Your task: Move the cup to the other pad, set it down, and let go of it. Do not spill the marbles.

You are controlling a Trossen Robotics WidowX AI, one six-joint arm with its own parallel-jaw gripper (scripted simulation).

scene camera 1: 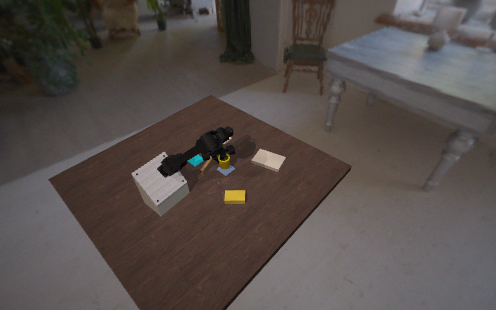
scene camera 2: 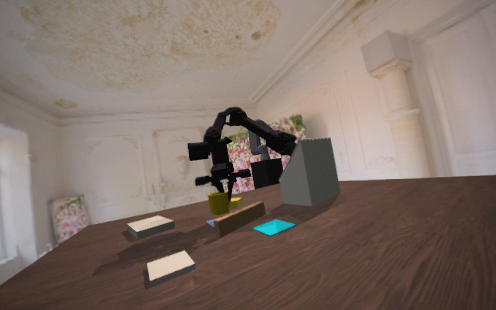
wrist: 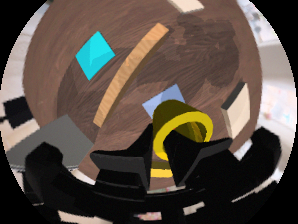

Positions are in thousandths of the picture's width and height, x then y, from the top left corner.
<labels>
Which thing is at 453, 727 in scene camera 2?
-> A tan wooden bar.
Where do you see a yellow cup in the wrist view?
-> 659, 560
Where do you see a cream slab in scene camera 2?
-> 342, 863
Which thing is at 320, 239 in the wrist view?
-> A cyan pad.
</labels>
